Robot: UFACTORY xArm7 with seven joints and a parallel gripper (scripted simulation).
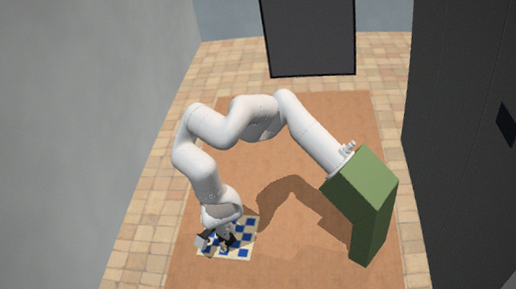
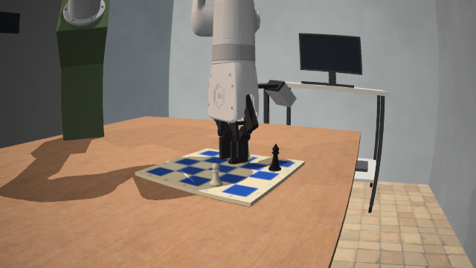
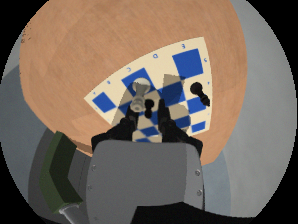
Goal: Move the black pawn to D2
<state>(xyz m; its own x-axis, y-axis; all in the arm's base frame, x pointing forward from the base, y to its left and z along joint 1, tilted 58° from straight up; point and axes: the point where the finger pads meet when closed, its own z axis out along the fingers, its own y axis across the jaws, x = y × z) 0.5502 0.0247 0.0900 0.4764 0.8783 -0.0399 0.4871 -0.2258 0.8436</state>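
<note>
Now: hand 1 cm above the black pawn. From my hand the other things lie so: chessboard (4 cm to the right, 3 cm below, 1 cm behind); then black bishop (8 cm ahead, 2 cm to the right); then white queen (3 cm to the left, 1 cm ahead).
</note>
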